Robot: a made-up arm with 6 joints. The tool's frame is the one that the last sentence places. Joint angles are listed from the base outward.
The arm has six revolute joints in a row. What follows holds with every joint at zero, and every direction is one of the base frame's. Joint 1 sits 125.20 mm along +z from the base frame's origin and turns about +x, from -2.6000 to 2.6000 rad. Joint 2 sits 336.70 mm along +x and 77.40 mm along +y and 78.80 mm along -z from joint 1 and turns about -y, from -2.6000 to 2.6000 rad. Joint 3 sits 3.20 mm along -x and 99.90 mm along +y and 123.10 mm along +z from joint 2 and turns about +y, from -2.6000 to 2.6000 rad. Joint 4 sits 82.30 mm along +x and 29.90 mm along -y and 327.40 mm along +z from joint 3 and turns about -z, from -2.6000 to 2.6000 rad. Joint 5 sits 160.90 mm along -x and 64.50 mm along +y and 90.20 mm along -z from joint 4 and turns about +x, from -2.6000 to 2.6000 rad. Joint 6 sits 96.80 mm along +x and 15.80 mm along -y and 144.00 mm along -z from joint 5 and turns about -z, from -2.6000 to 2.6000 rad. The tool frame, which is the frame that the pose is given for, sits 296.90 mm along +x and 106.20 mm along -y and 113.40 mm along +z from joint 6; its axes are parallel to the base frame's.
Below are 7 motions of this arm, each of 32 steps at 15 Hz.
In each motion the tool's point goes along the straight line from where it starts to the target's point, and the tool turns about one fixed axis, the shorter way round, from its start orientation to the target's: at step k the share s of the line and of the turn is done. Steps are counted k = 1, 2, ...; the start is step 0. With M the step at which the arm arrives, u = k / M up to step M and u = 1 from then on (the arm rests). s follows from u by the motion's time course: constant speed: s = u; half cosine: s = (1 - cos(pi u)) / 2; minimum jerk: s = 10 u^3 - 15 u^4 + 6 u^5.
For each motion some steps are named. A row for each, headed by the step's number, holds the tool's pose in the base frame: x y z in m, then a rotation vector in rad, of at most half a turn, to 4 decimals.
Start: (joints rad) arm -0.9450 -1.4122 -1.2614 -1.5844 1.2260 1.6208
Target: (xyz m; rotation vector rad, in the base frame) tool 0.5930 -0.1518 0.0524 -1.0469 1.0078 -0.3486
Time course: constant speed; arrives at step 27
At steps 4, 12, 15, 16, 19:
4: 0.5501 -0.1322 0.0745 -0.8630 1.2211 -0.6277
12: 0.5650 -0.1390 0.0668 -0.9303 1.1491 -0.5309
15: 0.5706 -0.1416 0.0639 -0.9546 1.1215 -0.4945
16: 0.5725 -0.1424 0.0629 -0.9626 1.1122 -0.4823
19: 0.5781 -0.1450 0.0601 -0.9862 1.0842 -0.4459

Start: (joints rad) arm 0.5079 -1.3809 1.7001 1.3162 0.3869 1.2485
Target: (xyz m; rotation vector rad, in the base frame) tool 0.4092 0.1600 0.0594 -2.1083 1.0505 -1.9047
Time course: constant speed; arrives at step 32
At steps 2, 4, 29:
2: 0.6072 0.1970 0.0893 -2.4536 0.9032 -0.4841
4: 0.5940 0.1946 0.0873 -2.4509 0.9197 -0.5780
29: 0.4290 0.1637 0.0624 -2.1739 1.0465 -1.7650

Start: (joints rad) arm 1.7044 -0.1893 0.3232 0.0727 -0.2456 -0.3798
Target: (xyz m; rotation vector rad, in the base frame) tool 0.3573 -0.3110 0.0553 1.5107 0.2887 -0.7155
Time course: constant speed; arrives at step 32
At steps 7, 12, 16, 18, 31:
7: 0.6659 -0.1330 0.2445 1.5277 0.1524 0.4145
12: 0.6041 -0.1686 0.2067 1.5482 0.1827 0.1893
16: 0.5548 -0.1971 0.1764 1.5561 0.2059 0.0086
18: 0.5301 -0.2113 0.1613 1.5571 0.2172 -0.0819
31: 0.3696 -0.3039 0.0629 1.5172 0.2840 -0.6704

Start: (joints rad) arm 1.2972 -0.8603 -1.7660 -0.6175 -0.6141 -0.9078
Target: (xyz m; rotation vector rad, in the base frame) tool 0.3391 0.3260 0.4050 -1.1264 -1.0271 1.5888
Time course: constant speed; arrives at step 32
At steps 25, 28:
25: 0.3571 0.2371 0.4406 -0.8998 -1.0638 1.3405
28: 0.3494 0.2752 0.4254 -0.9964 -1.0509 1.4472

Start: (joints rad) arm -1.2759 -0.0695 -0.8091 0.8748 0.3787 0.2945
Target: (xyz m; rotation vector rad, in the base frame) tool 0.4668 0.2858 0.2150 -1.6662 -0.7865 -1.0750
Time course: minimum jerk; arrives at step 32
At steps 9, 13, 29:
9: 0.3561 0.2045 0.2511 -0.5105 -1.1313 -0.4247
13: 0.3804 0.2224 0.2432 -0.7670 -1.0878 -0.5725
29: 0.4659 0.2851 0.2153 -1.6568 -0.7910 -1.0699

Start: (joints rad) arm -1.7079 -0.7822 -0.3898 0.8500 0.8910 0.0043
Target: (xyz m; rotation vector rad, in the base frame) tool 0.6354 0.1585 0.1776 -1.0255 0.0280 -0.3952
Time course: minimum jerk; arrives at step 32
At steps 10, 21, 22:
10: 0.6827 0.0554 0.1475 -0.9486 -0.6010 -0.5711
21: 0.6484 0.1302 0.1693 -1.0113 -0.1449 -0.4463
22: 0.6458 0.1359 0.1710 -1.0146 -0.1100 -0.4361

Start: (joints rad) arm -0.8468 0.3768 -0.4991 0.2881 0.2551 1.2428
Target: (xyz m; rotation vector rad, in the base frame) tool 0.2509 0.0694 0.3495 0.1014 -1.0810 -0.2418
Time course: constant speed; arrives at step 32
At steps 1, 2, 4, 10, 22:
1: 0.1612 0.0090 0.2300 0.1767 -1.0088 -0.8904
2: 0.1641 0.0110 0.2338 0.1744 -1.0123 -0.8695
4: 0.1699 0.0149 0.2415 0.1697 -1.0191 -0.8278
10: 0.1873 0.0266 0.2647 0.1554 -1.0376 -0.7026
22: 0.2220 0.0499 0.3109 0.1263 -1.0659 -0.4515

